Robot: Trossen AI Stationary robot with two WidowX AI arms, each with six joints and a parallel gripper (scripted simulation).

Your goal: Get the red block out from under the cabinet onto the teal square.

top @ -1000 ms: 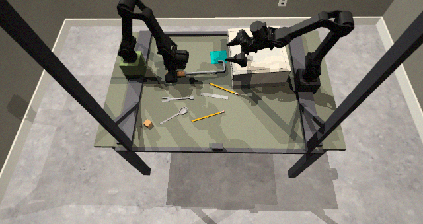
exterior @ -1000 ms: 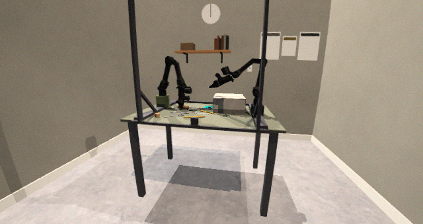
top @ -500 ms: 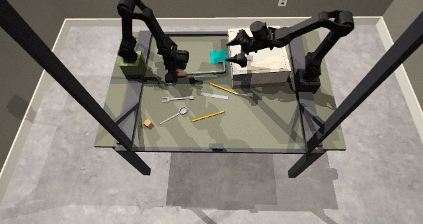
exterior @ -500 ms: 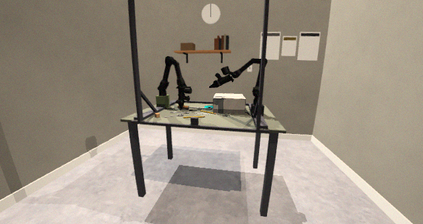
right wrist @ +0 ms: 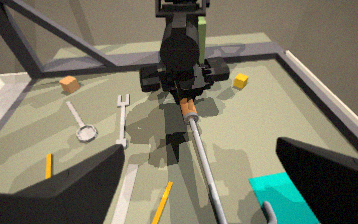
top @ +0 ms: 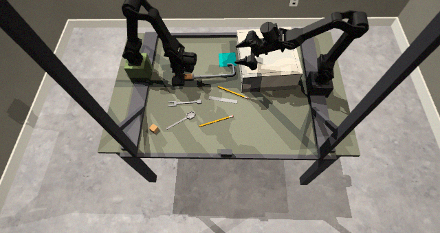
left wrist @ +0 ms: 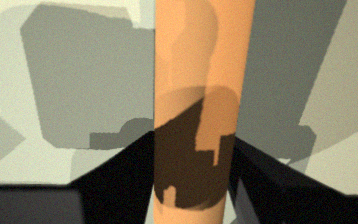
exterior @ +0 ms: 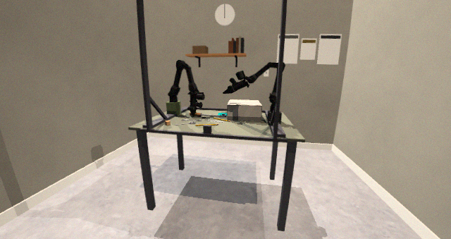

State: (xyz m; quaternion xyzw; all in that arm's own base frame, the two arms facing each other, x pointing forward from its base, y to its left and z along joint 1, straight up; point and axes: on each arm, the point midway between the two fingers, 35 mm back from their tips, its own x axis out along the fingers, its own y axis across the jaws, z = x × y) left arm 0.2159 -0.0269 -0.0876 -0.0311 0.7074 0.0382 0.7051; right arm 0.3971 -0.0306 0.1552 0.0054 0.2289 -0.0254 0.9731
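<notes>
The teal square is 240 mm to the right of my left hand, 160 mm ahead of it and 40 mm below it. Also, from my left hand: yellow cube (150 mm ahead, 70 mm to the left, 20 mm below); fork (140 mm behind, 50 mm to the right, 30 mm below); spoon (230 mm behind, 70 mm to the right, 30 mm below).
</notes>
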